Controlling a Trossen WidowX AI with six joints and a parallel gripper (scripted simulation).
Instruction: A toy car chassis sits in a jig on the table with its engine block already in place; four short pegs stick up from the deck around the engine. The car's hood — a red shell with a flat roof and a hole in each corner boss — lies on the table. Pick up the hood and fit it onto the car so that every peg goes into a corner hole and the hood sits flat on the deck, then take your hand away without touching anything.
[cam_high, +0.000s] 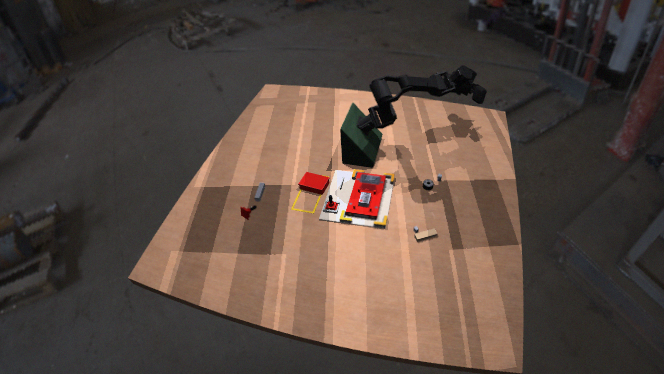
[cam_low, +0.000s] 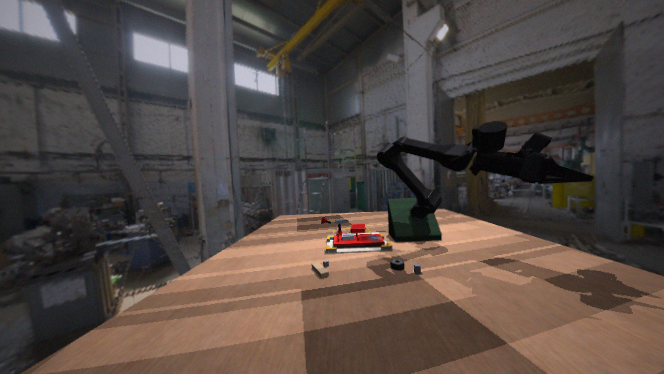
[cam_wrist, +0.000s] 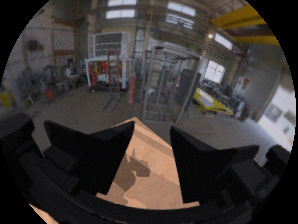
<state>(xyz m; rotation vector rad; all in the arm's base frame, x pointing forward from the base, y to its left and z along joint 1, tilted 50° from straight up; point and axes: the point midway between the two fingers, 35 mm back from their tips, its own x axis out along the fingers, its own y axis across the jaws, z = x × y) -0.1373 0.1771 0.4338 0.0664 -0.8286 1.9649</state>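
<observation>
My gripper tip is 620 mm to the left of the red hood, 400 mm short of it and 240 mm above it. Round my gripper tip: wooden block: 580 mm ahead, 250 mm below, 200 mm to the right; grey engine block: 470 mm ahead, 420 mm to the right, 230 mm below; black wheel: 340 mm ahead, 240 mm below, 200 mm to the right.
</observation>
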